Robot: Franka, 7 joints.
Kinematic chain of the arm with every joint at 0, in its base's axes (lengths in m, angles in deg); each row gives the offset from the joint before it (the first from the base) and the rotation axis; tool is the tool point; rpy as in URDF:
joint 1: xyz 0 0 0.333 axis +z
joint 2: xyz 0 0 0 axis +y
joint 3: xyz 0 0 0.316 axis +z
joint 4: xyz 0.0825 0 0 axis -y
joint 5: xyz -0.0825 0 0.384 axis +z
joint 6: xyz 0 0 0 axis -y
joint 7: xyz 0.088 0 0 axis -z
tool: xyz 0 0 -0.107 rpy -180 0 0
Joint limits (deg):
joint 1: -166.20..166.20
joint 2: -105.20..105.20
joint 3: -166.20..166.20
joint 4: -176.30..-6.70
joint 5: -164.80..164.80
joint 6: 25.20..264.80
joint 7: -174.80..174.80
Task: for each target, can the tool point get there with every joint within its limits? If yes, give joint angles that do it. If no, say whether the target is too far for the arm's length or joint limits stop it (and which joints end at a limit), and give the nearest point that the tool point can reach.
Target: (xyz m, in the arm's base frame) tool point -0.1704 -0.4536 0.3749
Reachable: yes | joints -65.47 4.56 -42.79 -118.71 -11.89 87.91 41.46
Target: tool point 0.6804 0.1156 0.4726
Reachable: yes | joints 71.89 67.43 -91.99 -96.11 116.65 133.29 -83.50
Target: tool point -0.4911 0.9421 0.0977
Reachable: no: too far | nearest point -0.3872 0.7427 0.1475 | short by 0.230 m
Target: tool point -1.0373 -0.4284 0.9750
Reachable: no: too far | nearest point -0.6883 -0.2843 0.7590 | short by 0.435 m
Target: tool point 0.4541 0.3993 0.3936
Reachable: yes | joints 108.88 30.22 -77.98 -121.30 136.18 109.92 11.93
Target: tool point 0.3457 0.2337 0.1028
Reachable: yes | joints 29.07 45.71 18.73 -116.83 -54.47 58.12 -5.68
